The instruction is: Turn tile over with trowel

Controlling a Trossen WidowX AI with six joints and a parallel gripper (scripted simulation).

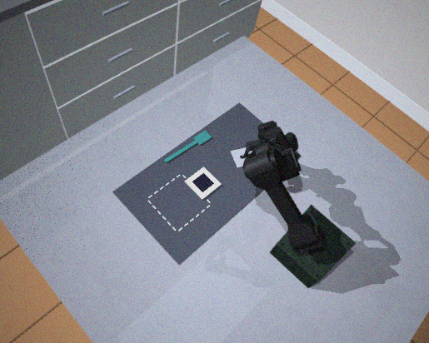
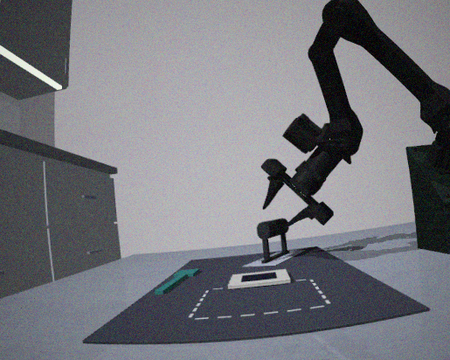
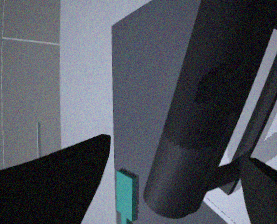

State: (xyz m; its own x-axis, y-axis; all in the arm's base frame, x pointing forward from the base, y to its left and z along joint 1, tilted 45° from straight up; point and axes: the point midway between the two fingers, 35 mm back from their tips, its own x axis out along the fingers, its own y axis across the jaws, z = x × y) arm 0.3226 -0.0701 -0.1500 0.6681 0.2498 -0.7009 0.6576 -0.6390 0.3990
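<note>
Now: gripper tip 5 cm short of the dark mat, 17 cm to the right of it and 11 cm above it. The rest, counted from my gripper tip: teal trowel 19 cm ahead, 15 cm to the left, 9 cm below; white tile 4 cm ahead, 23 cm to the left, 9 cm below.
</note>
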